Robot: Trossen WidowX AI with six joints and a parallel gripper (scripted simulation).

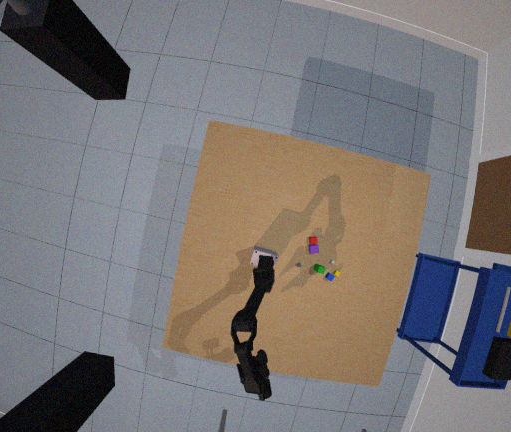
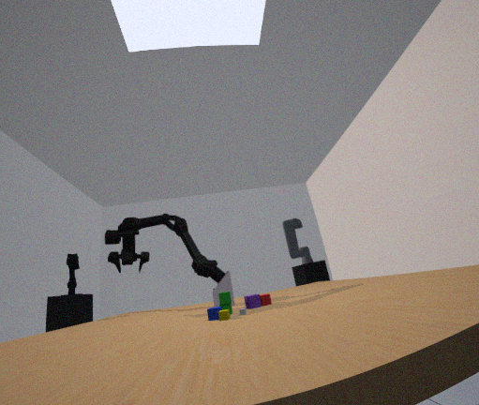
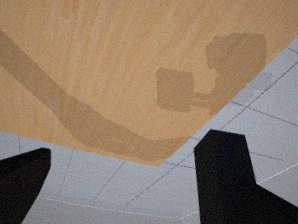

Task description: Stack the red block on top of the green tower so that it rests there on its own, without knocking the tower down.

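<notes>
Now: gripper tip 35 cm short of the red block, 54 cm to the right of it and 19 cm above it. The rest, counted from my gripper tip: blue block (46 cm ahead, 35 cm to the left, 20 cm below); small grey cube (29 cm ahead, 40 cm to the left, 20 cm below); purple block (35 cm ahead, 50 cm to the left, 19 cm below).
</notes>
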